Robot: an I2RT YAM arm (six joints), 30 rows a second.
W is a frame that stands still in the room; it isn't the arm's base.
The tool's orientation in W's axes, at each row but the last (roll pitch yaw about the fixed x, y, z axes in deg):
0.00, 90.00, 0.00
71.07, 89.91, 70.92
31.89, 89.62, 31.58
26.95, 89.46, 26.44
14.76, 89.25, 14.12
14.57, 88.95, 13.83
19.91, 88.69, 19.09
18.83, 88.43, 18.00
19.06, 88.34, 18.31
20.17, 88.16, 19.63
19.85, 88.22, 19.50
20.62, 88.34, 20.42
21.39, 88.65, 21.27
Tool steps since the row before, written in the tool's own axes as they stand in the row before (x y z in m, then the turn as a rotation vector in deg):
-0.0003, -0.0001, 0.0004, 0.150, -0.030, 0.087
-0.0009, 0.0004, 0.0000, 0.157, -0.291, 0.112
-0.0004, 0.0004, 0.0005, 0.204, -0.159, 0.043
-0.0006, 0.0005, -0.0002, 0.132, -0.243, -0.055
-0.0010, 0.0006, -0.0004, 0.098, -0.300, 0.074
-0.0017, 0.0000, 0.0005, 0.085, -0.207, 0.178
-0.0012, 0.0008, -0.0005, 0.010, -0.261, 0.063
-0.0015, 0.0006, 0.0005, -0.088, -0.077, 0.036
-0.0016, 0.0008, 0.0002, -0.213, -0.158, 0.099
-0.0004, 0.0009, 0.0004, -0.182, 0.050, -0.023
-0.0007, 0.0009, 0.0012, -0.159, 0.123, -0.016
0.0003, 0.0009, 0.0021, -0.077, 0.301, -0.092
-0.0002, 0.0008, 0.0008, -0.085, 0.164, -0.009
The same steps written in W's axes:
0.0004, -0.0001, 0.0003, 0.087, -0.030, -0.150
0.0000, 0.0004, 0.0009, 0.111, -0.291, -0.157
0.0005, 0.0004, 0.0004, 0.043, -0.159, -0.204
-0.0002, 0.0005, 0.0006, -0.056, -0.242, -0.133
-0.0004, 0.0006, 0.0010, 0.072, -0.300, -0.098
0.0005, 0.0000, 0.0017, 0.177, -0.209, -0.083
-0.0005, 0.0008, 0.0012, 0.059, -0.262, -0.011
0.0005, 0.0006, 0.0015, 0.033, -0.078, 0.088
0.0002, 0.0008, 0.0016, 0.091, -0.161, 0.214
0.0004, 0.0009, 0.0004, -0.028, 0.048, 0.182
0.0012, 0.0009, 0.0007, -0.020, 0.121, 0.160
0.0021, 0.0009, -0.0002, -0.093, 0.301, 0.078
0.0008, 0.0008, 0.0002, -0.011, 0.163, 0.086

